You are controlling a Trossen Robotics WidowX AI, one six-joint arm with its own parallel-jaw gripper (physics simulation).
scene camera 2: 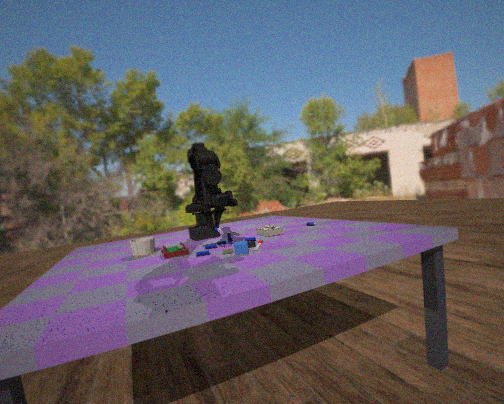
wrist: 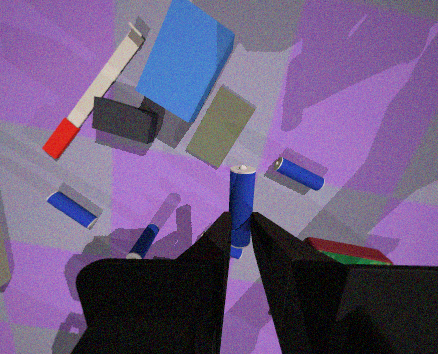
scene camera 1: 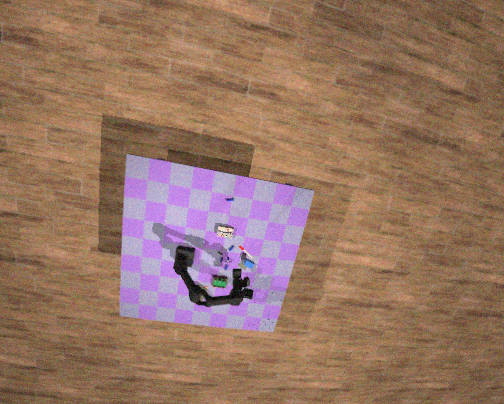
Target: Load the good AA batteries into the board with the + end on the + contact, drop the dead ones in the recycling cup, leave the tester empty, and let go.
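Seen in the pictures: gripper, fingertip midpoint: point(scene camera 2: 215, 229) point(wrist: 240, 218); arm's base, origin of the base link: point(scene camera 2: 202, 225) point(scene camera 1: 182, 257).
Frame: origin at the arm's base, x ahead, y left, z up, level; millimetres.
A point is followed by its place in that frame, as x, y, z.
My gripper point(wrist: 240, 218) @[403, -79, 23] point(scene camera 2: 217, 228) @[403, -79, 23] is shut on a blue battery point(wrist: 242, 192) @[423, -76, 30], its silver end pointing up, held above the table. Other blue batteries lie on the table: one at right point(wrist: 301, 174) @[419, -140, -44] point(scene camera 2: 202, 253) @[422, -144, -51], one at left point(wrist: 72, 210) @[348, 82, -46] point(scene camera 1: 231, 247) @[343, 94, -48], and one partly hidden below the held one point(wrist: 236, 253) @[320, -94, -45]. Another battery point(wrist: 143, 241) @[336, 1, -27] appears to stand on end. A far battery point(scene camera 1: 229, 199) @[288, 458, -46] point(scene camera 2: 310, 224) @[298, 448, -53] lies apart. The green board with red sides point(scene camera 1: 219, 281) @[284, -191, -26] point(scene camera 2: 175, 251) @[341, -219, -39] point(wrist: 350, 250) @[342, -215, -46] is partly hidden by a finger in the wrist view. The pale cup point(scene camera 2: 142, 246) @[197, -317, -20] stands beyond it.
A blue block point(wrist: 187, 60) @[495, -30, -28] point(scene camera 2: 241, 247) @[524, -39, -37] point(scene camera 1: 248, 263) @[486, -17, -29], a dark block point(wrist: 124, 120) @[446, 23, -41], an olive pad point(wrist: 220, 127) @[450, -59, -56] and a red-tipped white strip point(wrist: 107, 70) @[485, 44, -57] point(scene camera 2: 258, 245) @[469, 55, -56] lie ahead of the gripper. A cream tray point(scene camera 1: 225, 231) @[286, 224, -29] point(scene camera 2: 269, 231) @[339, 187, -38] stands farther off.
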